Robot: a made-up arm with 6 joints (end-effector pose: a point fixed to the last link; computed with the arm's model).
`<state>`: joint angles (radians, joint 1 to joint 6).
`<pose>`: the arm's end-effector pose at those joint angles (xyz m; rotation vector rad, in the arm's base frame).
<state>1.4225 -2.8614 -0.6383 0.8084 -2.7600 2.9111</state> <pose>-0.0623 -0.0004 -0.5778 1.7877 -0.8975 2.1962</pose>
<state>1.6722 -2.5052 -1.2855 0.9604 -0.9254 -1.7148</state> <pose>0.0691 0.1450 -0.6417 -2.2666 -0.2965 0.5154</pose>
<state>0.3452 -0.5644 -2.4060 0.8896 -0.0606 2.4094</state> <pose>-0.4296 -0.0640 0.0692 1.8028 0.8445 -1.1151</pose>
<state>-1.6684 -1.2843 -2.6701 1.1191 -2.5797 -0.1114</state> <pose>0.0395 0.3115 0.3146 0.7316 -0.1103 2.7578</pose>
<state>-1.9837 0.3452 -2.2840 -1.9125 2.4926 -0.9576</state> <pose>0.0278 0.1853 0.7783 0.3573 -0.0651 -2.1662</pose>
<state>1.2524 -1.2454 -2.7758 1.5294 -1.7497 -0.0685</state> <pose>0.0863 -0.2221 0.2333 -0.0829 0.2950 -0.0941</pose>
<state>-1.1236 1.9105 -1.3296 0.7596 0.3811 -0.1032</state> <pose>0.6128 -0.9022 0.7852 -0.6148 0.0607 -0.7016</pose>
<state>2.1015 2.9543 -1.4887 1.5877 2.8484 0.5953</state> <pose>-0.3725 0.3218 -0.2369 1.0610 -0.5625 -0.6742</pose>
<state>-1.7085 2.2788 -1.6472 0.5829 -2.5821 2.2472</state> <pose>-0.0096 -0.6075 0.2892 -2.3091 -1.2795 0.9904</pose>
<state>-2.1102 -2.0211 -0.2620 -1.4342 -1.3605 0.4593</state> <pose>0.8569 0.7439 -0.3164 0.5494 0.4285 -0.0510</pose>
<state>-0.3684 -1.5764 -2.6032 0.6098 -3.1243 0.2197</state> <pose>-0.2684 0.2402 0.1670 -0.7678 -1.5848 -1.6670</pose>
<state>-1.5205 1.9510 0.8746 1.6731 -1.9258 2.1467</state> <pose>-0.0846 -0.7206 -0.3688 -0.3738 -1.6126 -1.8934</pose>
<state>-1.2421 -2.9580 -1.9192 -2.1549 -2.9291 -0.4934</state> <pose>0.1946 -0.1652 -0.2712 -2.2897 -1.4461 0.6127</pose>
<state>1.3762 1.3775 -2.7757 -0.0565 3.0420 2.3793</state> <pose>-0.0672 0.3026 0.5783 1.2275 1.1513 1.6102</pose>
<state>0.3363 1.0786 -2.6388 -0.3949 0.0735 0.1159</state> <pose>-0.2875 0.0320 0.6613 0.2104 -1.9699 -1.2467</pose>
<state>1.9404 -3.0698 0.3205 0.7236 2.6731 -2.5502</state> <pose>-0.0706 -0.3555 -0.6154 -1.0253 -0.4089 -1.8385</pose>
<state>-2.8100 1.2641 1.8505 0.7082 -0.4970 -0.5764</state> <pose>-0.6720 -0.2430 -0.2592 1.8438 1.2394 -1.4457</pose>
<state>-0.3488 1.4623 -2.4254 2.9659 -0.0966 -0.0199</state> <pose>0.0236 0.0763 0.9386 -0.1393 -1.3687 2.1916</pose>
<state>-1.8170 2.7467 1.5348 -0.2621 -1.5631 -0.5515</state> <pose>0.2350 0.1599 -0.6762 0.2130 1.6763 -0.2476</pose>
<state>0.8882 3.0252 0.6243 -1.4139 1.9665 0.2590</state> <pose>-0.0714 -0.2709 -0.7022 1.4415 -0.8197 0.5416</pose>
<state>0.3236 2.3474 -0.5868 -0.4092 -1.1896 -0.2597</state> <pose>1.0060 0.5631 -0.0418 -1.3309 -0.6870 -0.0959</pose>
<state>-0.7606 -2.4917 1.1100 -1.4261 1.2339 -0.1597</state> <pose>-0.8369 0.6730 0.0502 0.2439 -0.2864 -2.1586</pose>
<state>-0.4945 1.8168 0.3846 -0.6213 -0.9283 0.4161</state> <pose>1.2431 -0.3845 -0.1325 -1.0028 0.3895 0.0449</pose>
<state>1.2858 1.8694 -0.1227 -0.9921 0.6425 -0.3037</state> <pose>0.3805 1.3220 -0.0874 -2.6614 -0.0371 0.5040</pose>
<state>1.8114 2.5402 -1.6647 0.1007 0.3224 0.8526</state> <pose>-0.3560 0.9636 0.2942 -0.0825 -0.0582 2.2007</pose>
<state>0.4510 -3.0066 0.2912 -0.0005 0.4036 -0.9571</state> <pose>-0.5047 -0.1131 -0.9999 1.2928 -1.4696 -1.9173</pose>
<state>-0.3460 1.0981 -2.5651 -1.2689 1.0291 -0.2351</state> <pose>-0.1619 -0.0029 0.7946 0.1445 -0.4012 -1.9091</pose>
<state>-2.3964 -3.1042 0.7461 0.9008 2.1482 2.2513</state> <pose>0.5448 0.1211 -0.5461 -0.8901 0.0821 -0.9653</pose>
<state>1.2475 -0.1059 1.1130 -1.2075 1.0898 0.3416</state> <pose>0.2722 0.5594 1.2758 -1.5507 0.4051 0.2220</pose>
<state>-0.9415 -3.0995 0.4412 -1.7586 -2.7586 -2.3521</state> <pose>-0.0222 0.3206 -0.5741 -1.7444 0.1627 -1.3425</pose>
